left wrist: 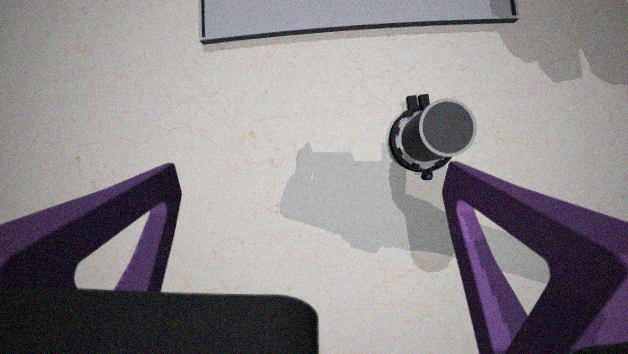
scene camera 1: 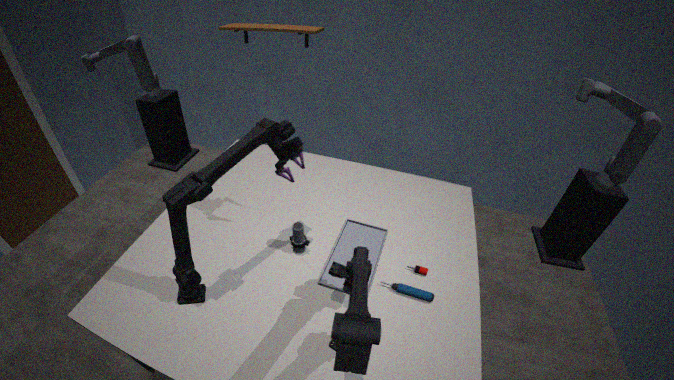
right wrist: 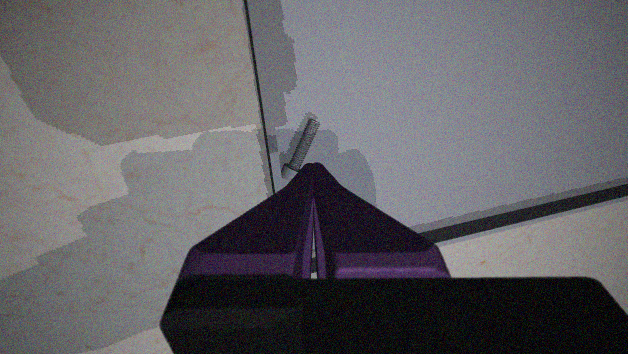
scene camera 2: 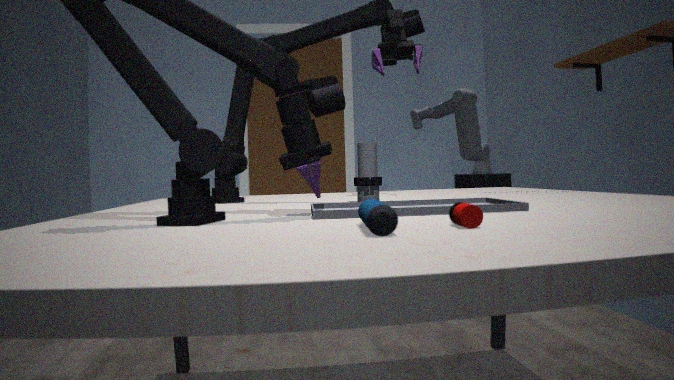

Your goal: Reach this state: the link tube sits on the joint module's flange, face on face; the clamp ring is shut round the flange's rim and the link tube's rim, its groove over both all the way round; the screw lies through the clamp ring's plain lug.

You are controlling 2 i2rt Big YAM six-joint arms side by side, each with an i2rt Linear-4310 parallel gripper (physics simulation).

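Seen in the pictures: left gripper, fingertip midpoint: (left wrist: 311, 177) (scene camera 1: 298, 175) (scene camera 2: 401, 73); right gripper, fingertip midpoint: (right wrist: 313, 176) (scene camera 2: 319, 197); left arm's base at its link origin: (scene camera 1: 192, 295) (scene camera 2: 225, 202); right arm's base at its link origin: (scene camera 2: 192, 222).
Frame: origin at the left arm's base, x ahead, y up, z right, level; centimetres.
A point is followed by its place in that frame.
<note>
The link tube (scene camera 1: 298, 230) {x 17.0, y 15.6, z 49.8 cm} (scene camera 2: 367, 159) {x 17.9, y 11.7, z 51.9 cm} (left wrist: 447, 127) {x 19.6, y 16.0, z 49.9 cm} stands upright on the joint module (scene camera 2: 368, 193) {x 17.7, y 2.9, z 52.2 cm}. The black clamp ring (scene camera 1: 299, 243) (scene camera 2: 361, 181) {x 16.2, y 6.1, z 51.4 cm} (left wrist: 395, 150) {x 22.9, y 7.1, z 50.7 cm} is around their joint, its two lugs side by side with a narrow gap; its groove is hidden. The screw (right wrist: 303, 142) {x -7.5, y 1.0, z 67.9 cm} lies in the tray (scene camera 1: 367, 225) {x 27.9, y 1.2, z 86.2 cm} (scene camera 2: 340, 213) {x -8.9, y 0.9, z 76.5 cm} (left wrist: 350, 28) {x 17.3, y 0.8, z 66.6 cm} (right wrist: 500, 220) {x -0.7, y 1.0, z 81.0 cm} near a corner. My right gripper (scene camera 2: 319, 196) {x -8.0, y 3.7, z 68.2 cm} (right wrist: 313, 176) {x -8.0, y 3.7, z 68.2 cm} is shut and empty, its tips over the tray beside the screw's head. My left gripper (scene camera 1: 297, 173) {x 30.6, y 35.3, z 52.3 cm} (scene camera 2: 401, 73) {x 30.6, y 35.3, z 52.3 cm} (left wrist: 311, 177) {x 30.6, y 35.3, z 52.3 cm} is open and empty, high above the table.
A blue-handled tool (scene camera 1: 412, 292) {x -16.1, y 3.6, z 93.1 cm} (scene camera 2: 377, 216) {x -21.0, y 2.7, z 101.4 cm} and a shorter red-ended tool (scene camera 1: 421, 270) {x -5.9, y 3.0, z 101.9 cm} (scene camera 2: 467, 215) {x -7.1, y 1.9, z 104.5 cm} lie beside the tray. My right arm hides part of the tray in scene camera 1. Two grey arms on dark pedestals stand beyond the table.
</note>
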